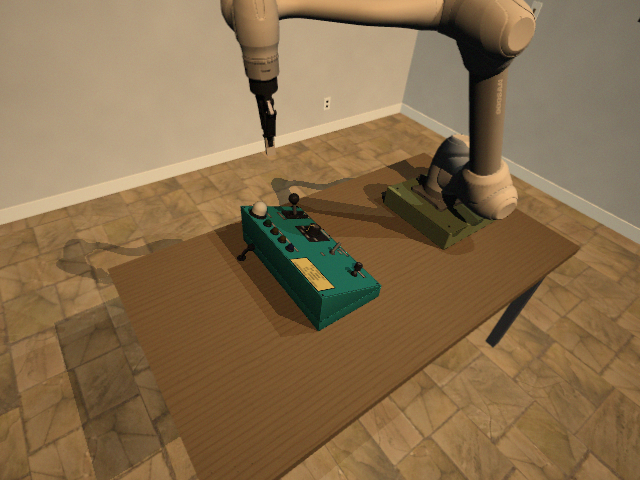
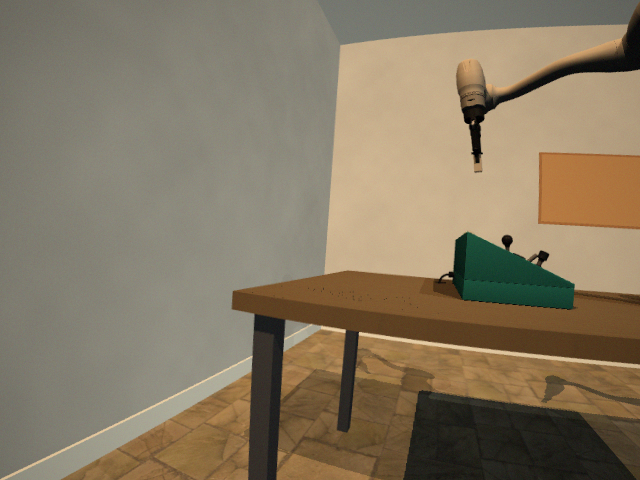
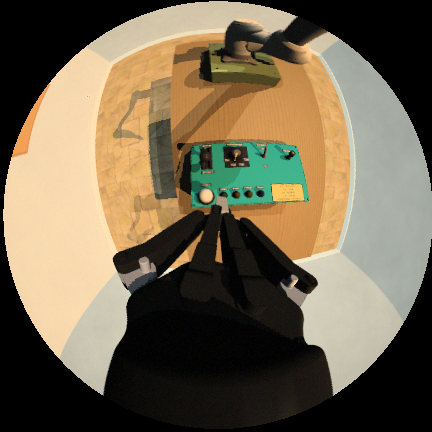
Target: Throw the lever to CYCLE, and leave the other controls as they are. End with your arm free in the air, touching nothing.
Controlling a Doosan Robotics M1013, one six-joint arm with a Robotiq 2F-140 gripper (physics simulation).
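Where they show: gripper, between the fingertips: [image 1: 270, 154] [image 2: 478, 171] [image 3: 219, 203]; arm's base, origin of its link: [image 1: 439, 195] [image 3: 238, 55].
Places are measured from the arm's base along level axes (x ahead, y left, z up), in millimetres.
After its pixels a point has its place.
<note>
A green sloped control panel [image 1: 343, 273] @[x 650, y 181, z 26 mm] [image 2: 516, 281] @[x 676, y 266, z -22 mm] [image 3: 280, 172] @[x 688, y 141, z 41 mm] stands on the table. A black ball-topped lever [image 1: 294, 198] @[x 643, y -152, z 109 mm] [image 2: 507, 240] @[x 639, y -147, z 95 mm] [image 3: 206, 156] @[x 641, y -159, z 114 mm] stands in a dark slot at one end. A smaller black-knobbed lever [image 1: 357, 267] @[x 609, y 198, z 50 mm] [image 2: 542, 255] @[x 605, y 203, z 44 mm] [image 3: 290, 154] @[x 607, y 184, z 47 mm] leans near the other end. Between them are a metal toggle [image 1: 336, 248] @[x 607, y 78, z 32 mm] [image 3: 264, 151] @[x 605, y 68, z 37 mm] and a selector [image 3: 235, 155] @[x 629, y -53, z 48 mm] on a dark plate. The labels, CYCLE included, are too small to read. My gripper [image 1: 270, 150] @[x 753, y -119, z 337 mm] [image 2: 477, 167] @[x 753, y -119, z 337 mm] [image 3: 219, 203] @[x 753, y -119, z 337 mm] is shut and empty, high in the air above the panel, touching nothing.
The panel also bears a white dome [image 1: 259, 208] @[x 784, y -153, z 114 mm] [image 3: 205, 195] @[x 773, y -166, z 123 mm], a row of small buttons [image 1: 282, 238] @[x 777, y -2, z 91 mm] [image 3: 249, 194] @[x 776, y -7, z 94 mm] and a yellow label [image 1: 312, 273] @[x 764, y 166, z 74 mm] [image 3: 287, 192] @[x 768, y 161, z 75 mm]. My arm's olive base [image 1: 413, 217] @[x 169, y 29, z -36 mm] [image 3: 245, 76] @[x 169, y 26, z -24 mm] stands on the same wooden table [image 1: 258, 387] @[x 1040, y 337, z -78 mm] [image 2: 382, 291] @[x 999, y 273, z -78 mm] [image 3: 290, 120] @[x 384, y 273, z -77 mm].
</note>
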